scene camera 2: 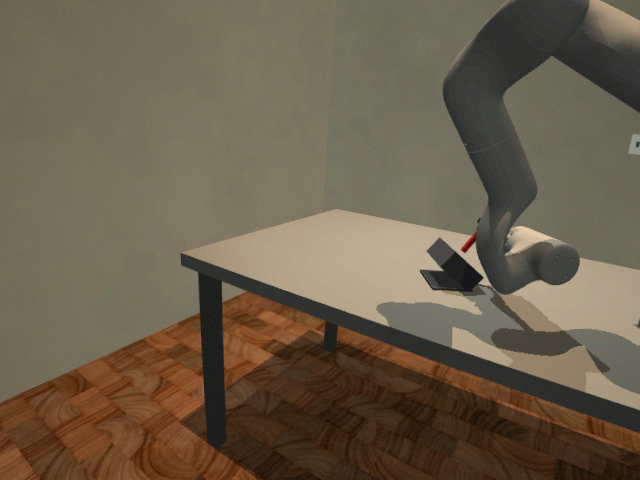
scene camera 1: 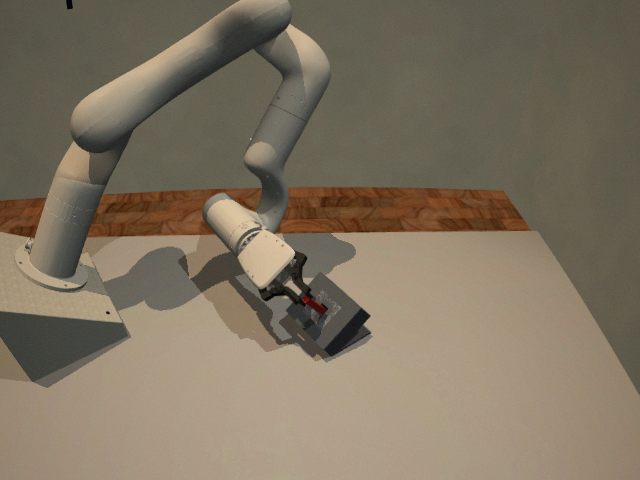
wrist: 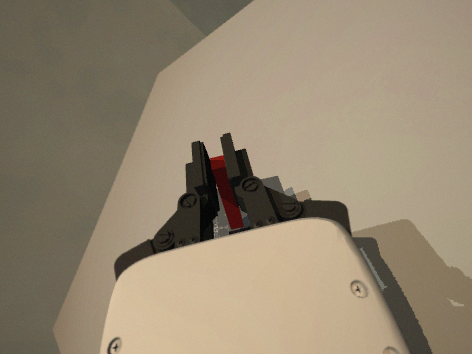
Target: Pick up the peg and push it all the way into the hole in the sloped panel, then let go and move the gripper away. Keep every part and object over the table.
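Observation:
The red peg (scene camera 1: pixel 314 305) (scene camera 2: pixel 468 242) (wrist: pixel 228 197) is held slanting between the fingers of my gripper (scene camera 1: pixel 305 297) (wrist: pixel 216 152), which is shut on its upper part. In scene camera 2, the arm hides most of the gripper. The dark grey sloped panel (scene camera 1: pixel 347 310) (scene camera 2: pixel 455 266) stands tilted on the table. The peg's lower end is over the middle of the panel's face, beside a dark spot there that looks like the edge of the hole. In scene camera 2, a small gap shows between the peg's lower end and the panel. The peg hides most of the hole.
A thin dark base (scene camera 2: pixel 439 280) lies under the panel on the pale table (scene camera 1: pixel 439 403) (scene camera 2: pixel 330 248). The arm's pedestal (scene camera 1: pixel 62 338) stands at the left in scene camera 1. The arm's wrist joint (scene camera 2: pixel 522 268) hangs low over the table beside the panel.

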